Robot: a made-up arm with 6 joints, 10 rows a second.
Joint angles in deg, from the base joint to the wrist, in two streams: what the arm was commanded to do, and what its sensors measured. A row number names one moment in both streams.
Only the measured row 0 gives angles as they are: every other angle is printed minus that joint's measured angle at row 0.
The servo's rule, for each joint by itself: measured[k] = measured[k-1] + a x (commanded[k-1-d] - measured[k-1]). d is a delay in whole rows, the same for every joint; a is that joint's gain. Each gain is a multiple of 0.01, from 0.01 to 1. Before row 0 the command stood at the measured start. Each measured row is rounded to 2 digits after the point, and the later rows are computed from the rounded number. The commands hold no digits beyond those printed.
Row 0, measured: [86.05 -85.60 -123.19 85.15 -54.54 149.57]
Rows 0 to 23, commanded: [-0.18 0.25 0.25 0.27 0.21 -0.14]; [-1.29 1.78 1.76 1.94 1.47 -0.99]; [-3.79 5.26 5.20 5.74 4.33 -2.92]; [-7.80 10.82 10.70 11.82 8.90 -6.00]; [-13.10 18.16 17.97 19.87 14.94 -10.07]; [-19.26 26.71 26.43 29.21 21.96 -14.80]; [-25.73 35.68 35.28 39.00 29.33 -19.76]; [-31.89 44.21 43.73 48.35 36.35 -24.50]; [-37.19 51.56 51.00 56.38 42.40 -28.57]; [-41.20 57.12 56.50 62.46 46.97 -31.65]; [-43.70 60.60 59.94 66.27 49.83 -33.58]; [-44.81 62.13 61.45 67.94 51.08 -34.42]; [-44.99 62.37 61.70 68.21 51.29 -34.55]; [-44.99 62.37 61.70 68.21 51.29 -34.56]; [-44.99 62.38 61.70 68.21 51.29 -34.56]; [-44.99 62.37 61.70 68.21 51.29 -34.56]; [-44.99 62.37 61.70 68.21 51.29 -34.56]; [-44.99 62.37 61.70 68.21 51.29 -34.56]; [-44.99 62.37 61.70 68.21 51.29 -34.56]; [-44.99 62.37 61.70 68.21 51.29 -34.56]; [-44.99 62.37 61.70 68.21 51.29 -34.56]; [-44.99 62.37 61.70 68.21 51.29 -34.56]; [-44.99 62.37 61.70 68.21 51.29 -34.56]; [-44.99 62.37 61.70 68.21 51.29 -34.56]
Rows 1 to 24, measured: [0.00 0.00 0.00 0.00 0.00 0.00]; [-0.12 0.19 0.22 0.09 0.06 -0.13]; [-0.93 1.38 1.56 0.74 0.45 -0.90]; [-2.90 4.29 4.73 2.49 1.54 -2.72]; [-6.28 9.19 9.92 5.76 3.60 -5.67]; [-10.99 15.92 16.92 10.70 6.78 -9.63]; [-16.70 24.01 25.19 17.18 11.03 -14.28]; [-22.93 32.76 33.97 24.82 16.15 -19.21]; [-29.11 41.35 42.46 33.06 21.81 -23.97]; [-34.69 49.01 49.89 41.22 27.58 -28.11]; [-39.18 55.09 55.64 48.65 33.01 -31.30]; [-42.30 59.22 59.38 54.82 37.72 -33.35]; [-44.03 61.40 61.18 59.41 41.46 -34.31]; [-44.69 62.13 61.63 62.49 44.21 -34.53]; [-44.90 62.31 61.69 64.49 46.19 -34.56]; [-44.96 62.36 61.70 65.79 47.62 -34.56]; [-44.98 62.37 61.70 66.64 48.65 -34.56]; [-44.99 62.37 61.70 67.19 49.39 -34.56]; [-44.99 62.37 61.70 67.55 49.92 -34.56]; [-44.99 62.37 61.70 67.78 50.30 -34.56]; [-44.99 62.37 61.70 67.93 50.58 -34.56]; [-44.99 62.37 61.70 68.03 50.78 -34.56]; [-44.99 62.37 61.70 68.09 50.92 -34.56]; [-44.99 62.37 61.70 68.13 51.02 -34.56]
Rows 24 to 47, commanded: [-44.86 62.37 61.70 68.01 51.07 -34.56]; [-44.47 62.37 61.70 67.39 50.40 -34.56]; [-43.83 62.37 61.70 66.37 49.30 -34.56]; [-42.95 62.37 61.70 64.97 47.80 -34.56]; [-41.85 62.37 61.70 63.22 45.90 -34.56]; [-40.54 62.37 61.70 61.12 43.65 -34.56]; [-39.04 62.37 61.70 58.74 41.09 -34.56]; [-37.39 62.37 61.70 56.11 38.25 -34.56]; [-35.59 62.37 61.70 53.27 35.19 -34.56]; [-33.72 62.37 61.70 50.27 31.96 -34.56]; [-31.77 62.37 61.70 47.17 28.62 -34.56]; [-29.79 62.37 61.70 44.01 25.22 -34.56]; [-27.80 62.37 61.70 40.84 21.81 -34.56]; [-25.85 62.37 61.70 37.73 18.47 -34.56]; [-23.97 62.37 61.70 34.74 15.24 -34.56]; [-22.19 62.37 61.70 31.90 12.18 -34.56]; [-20.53 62.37 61.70 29.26 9.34 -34.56]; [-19.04 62.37 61.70 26.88 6.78 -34.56]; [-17.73 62.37 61.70 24.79 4.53 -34.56]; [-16.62 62.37 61.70 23.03 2.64 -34.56]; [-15.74 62.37 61.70 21.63 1.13 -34.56]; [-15.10 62.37 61.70 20.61 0.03 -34.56]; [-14.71 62.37 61.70 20.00 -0.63 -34.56]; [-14.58 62.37 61.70 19.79 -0.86 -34.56]
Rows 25 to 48, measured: [-44.99 62.37 61.70 68.16 51.10 -34.56]; [-44.90 62.37 61.70 68.11 51.09 -34.56]; [-44.60 62.37 61.70 67.86 50.90 -34.56]; [-44.07 62.37 61.70 67.34 50.45 -34.56]; [-43.30 62.37 61.70 66.51 49.71 -34.56]; [-42.30 62.37 61.70 65.36 48.64 -34.56]; [-41.09 62.37 61.70 63.88 47.24 -34.56]; [-39.68 62.37 61.70 62.08 45.52 -34.56]; [-38.10 62.37 61.70 59.99 43.48 -34.56]; [-36.37 62.37 61.70 57.64 41.16 -34.56]; [-34.54 62.37 61.70 55.06 38.58 -34.56]; [-32.63 62.37 61.70 52.30 35.79 -34.56]; [-30.67 62.37 61.70 49.40 32.83 -34.56]; [-28.69 62.37 61.70 46.40 29.74 -34.56]; [-26.73 62.37 61.70 43.37 26.58 -34.56]; [-24.83 62.37 61.70 40.35 23.40 -34.56]; [-23.01 62.37 61.70 37.39 20.26 -34.56]; [-21.30 62.37 61.70 34.54 17.20 -34.56]; [-19.74 62.37 61.70 31.86 14.28 -34.56]; [-18.35 62.37 61.70 29.39 11.55 -34.56]; [-17.16 62.37 61.70 27.16 9.06 -34.56]; [-16.18 62.37 61.70 25.22 6.84 -34.56]; [-15.43 62.37 61.70 23.61 4.93 -34.56]; [-14.93 62.37 61.70 22.35 3.37 -34.56]
